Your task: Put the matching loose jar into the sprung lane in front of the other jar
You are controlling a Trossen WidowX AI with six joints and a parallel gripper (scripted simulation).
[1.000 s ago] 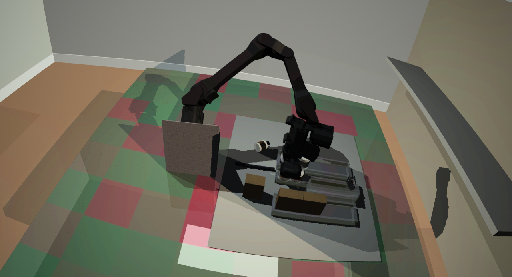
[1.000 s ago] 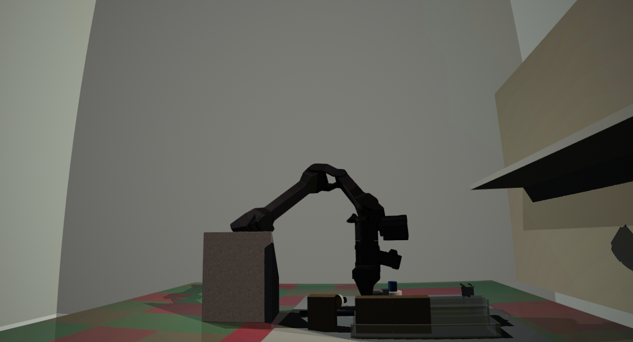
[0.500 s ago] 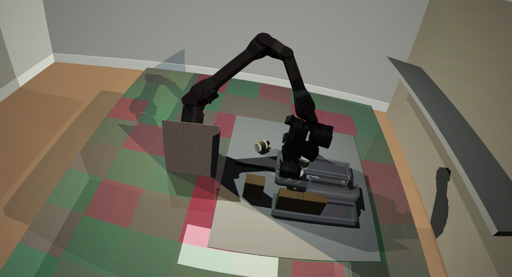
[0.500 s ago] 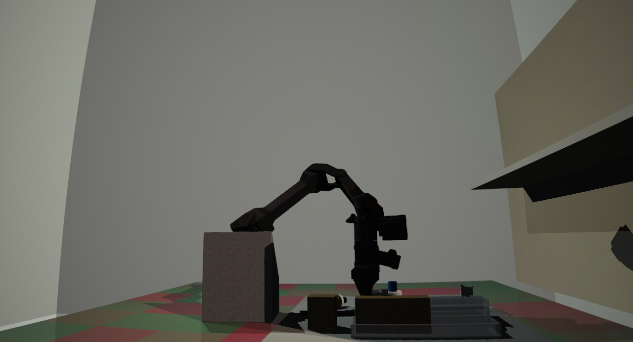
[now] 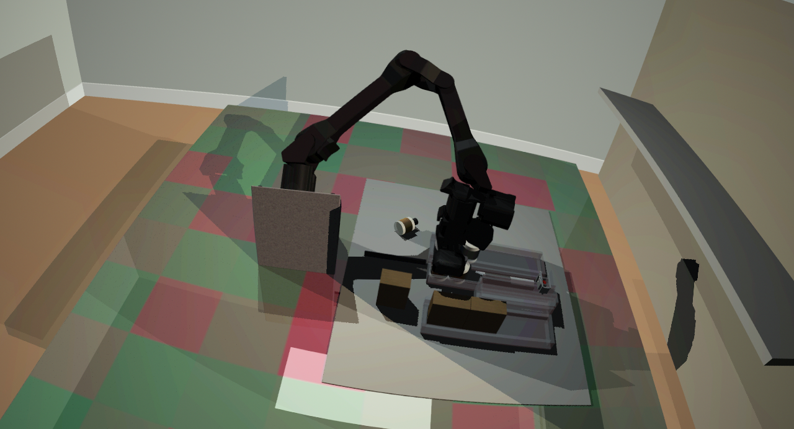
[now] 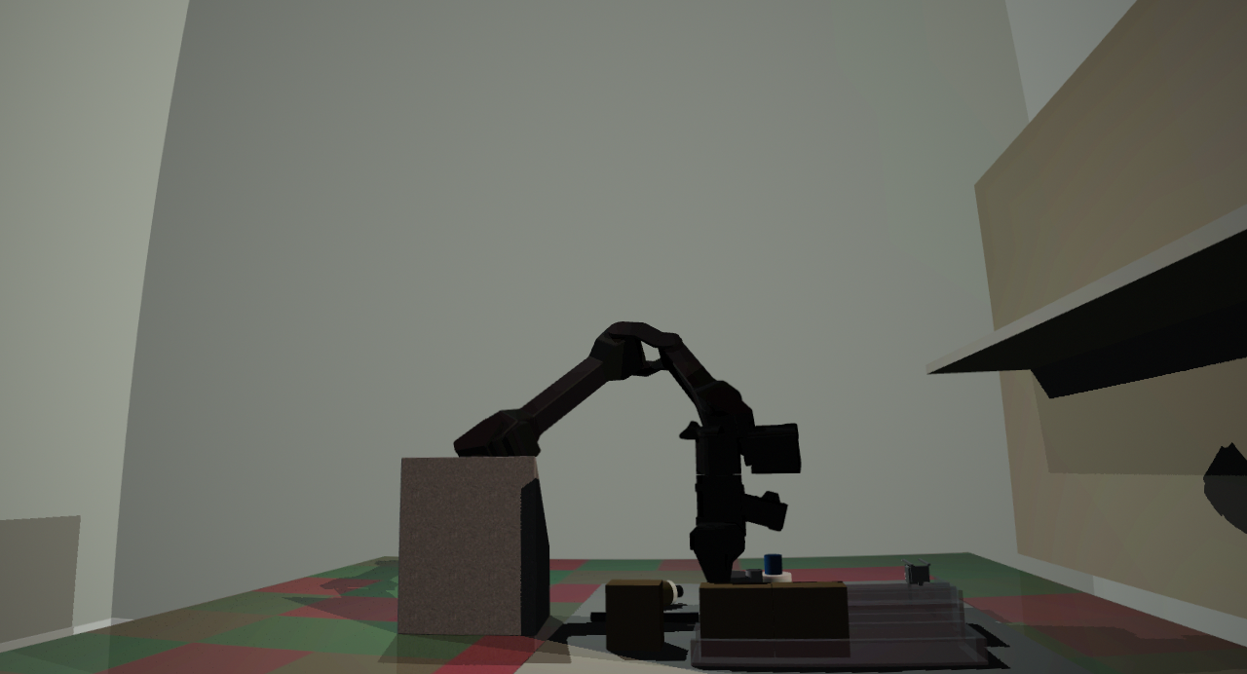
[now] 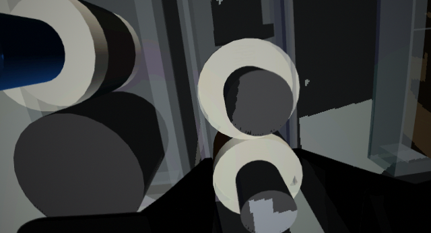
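My gripper tip is now 2 cm short of the grey cylinder and 8 cm to the right of it. Also, from my gripper tip: lane rack (15 cm ahead, 4 cm to the right, 1 cm below); then black bar (10 cm behind, 4 cm to the left, 3 cm below); then brown box (10 cm behind, 8 cm to the right).
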